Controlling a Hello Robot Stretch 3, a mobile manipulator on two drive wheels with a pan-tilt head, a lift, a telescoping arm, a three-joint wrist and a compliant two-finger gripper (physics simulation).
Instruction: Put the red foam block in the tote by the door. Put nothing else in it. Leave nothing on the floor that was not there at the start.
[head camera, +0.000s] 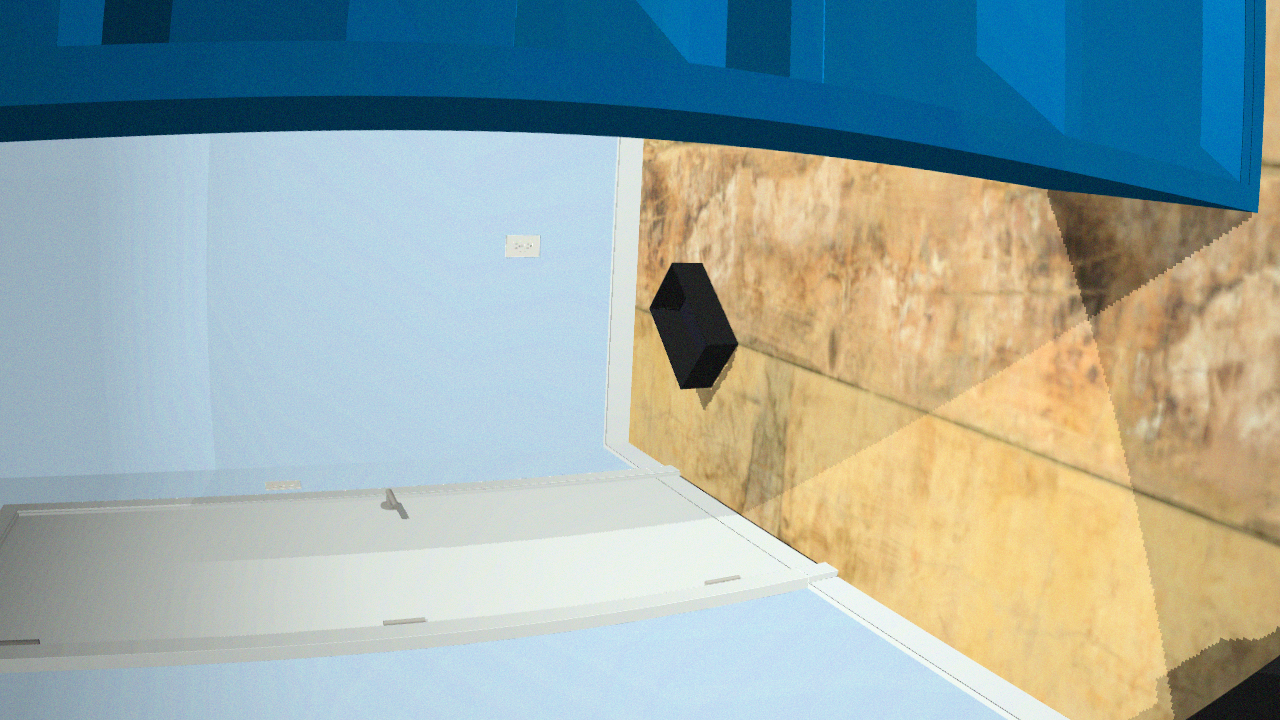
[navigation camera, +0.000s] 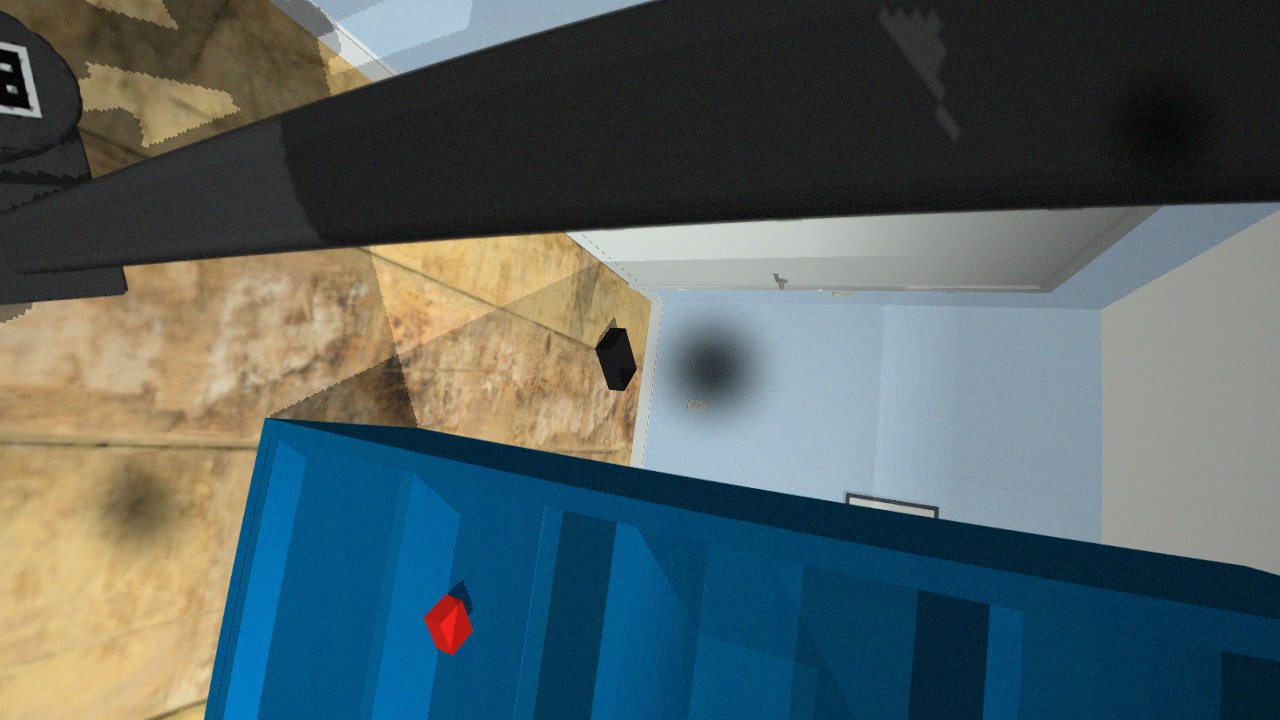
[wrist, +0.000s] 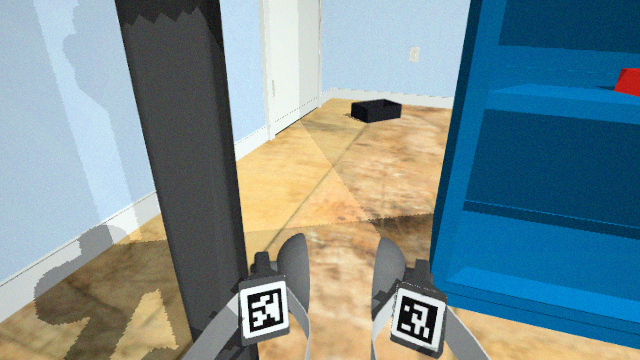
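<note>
The red foam block sits on a low shelf of the blue shelf unit; in the wrist view part of it shows at the right edge. The black tote stands on the floor near the room corner, by the white door. My gripper is open, with floor showing between the fingertips. It is to the left of the shelf unit in the wrist view, apart from the block and the tote.
The robot's dark mast crosses the left of the wrist view, and a dark bar crosses the top of the navigation view. Wooden floor lies between the shelf unit and the door wall. Pale blue walls meet behind the tote.
</note>
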